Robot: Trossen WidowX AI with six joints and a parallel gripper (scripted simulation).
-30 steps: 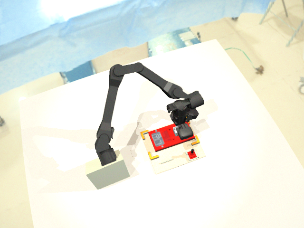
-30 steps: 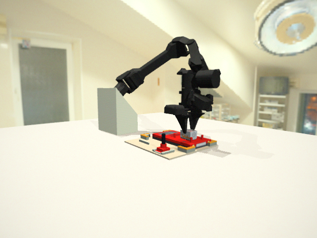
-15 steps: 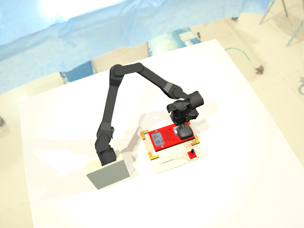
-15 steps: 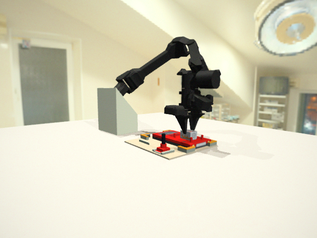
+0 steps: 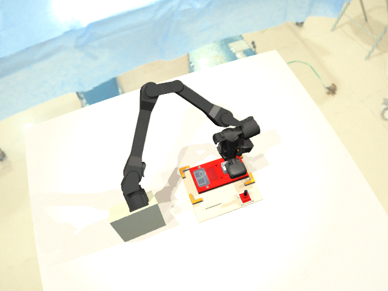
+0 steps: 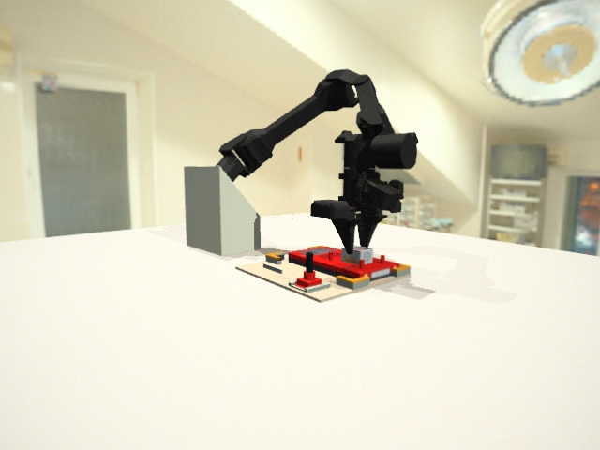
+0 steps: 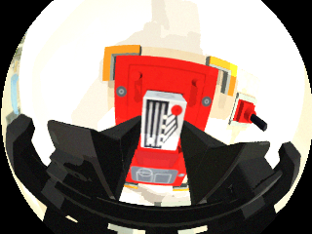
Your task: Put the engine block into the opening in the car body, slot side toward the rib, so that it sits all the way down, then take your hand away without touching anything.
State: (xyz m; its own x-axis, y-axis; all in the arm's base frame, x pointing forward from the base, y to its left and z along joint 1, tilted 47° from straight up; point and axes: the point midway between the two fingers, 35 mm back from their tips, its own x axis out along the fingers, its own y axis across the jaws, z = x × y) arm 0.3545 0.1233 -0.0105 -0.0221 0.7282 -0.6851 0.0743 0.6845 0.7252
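The engine block is 10 mm below my gripper tip. The rest, counted from my gripper tip: black post 130 mm to the right, 10 mm below.
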